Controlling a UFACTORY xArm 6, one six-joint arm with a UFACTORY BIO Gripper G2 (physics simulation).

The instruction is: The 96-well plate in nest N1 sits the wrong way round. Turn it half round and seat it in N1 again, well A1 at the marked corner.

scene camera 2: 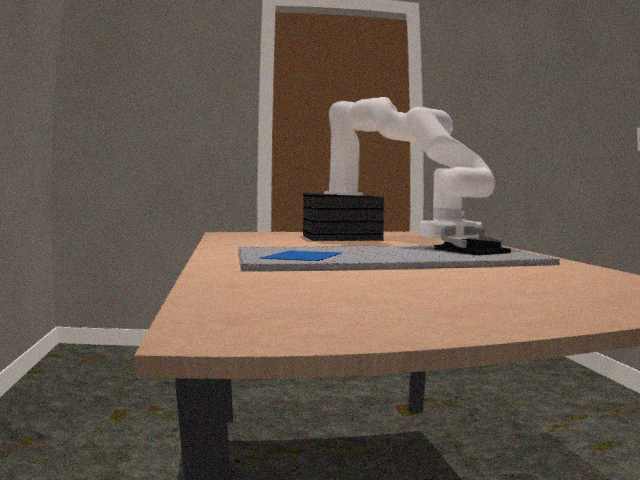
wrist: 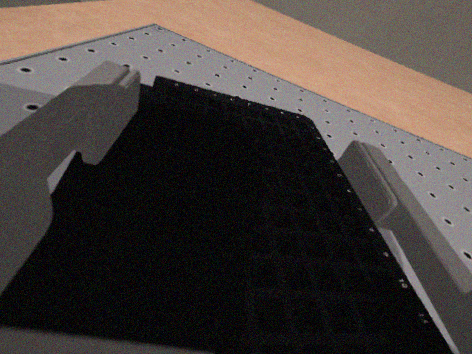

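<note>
The black 96-well plate lies low over the black nest N1, at the right part of the grey board in the scene view. Small pale marks run along its far and right edges in the wrist view; which corner is A1 cannot be read. My gripper points down over the plate, its fingers spread on either side of it. It is open and not clamped on the plate. Darkness hides the seam between plate and nest, and most of the wells on the left.
The grey perforated board lies on the wooden table. A blue rectangle lies on the board's left part. The arm's black base block stands behind the board.
</note>
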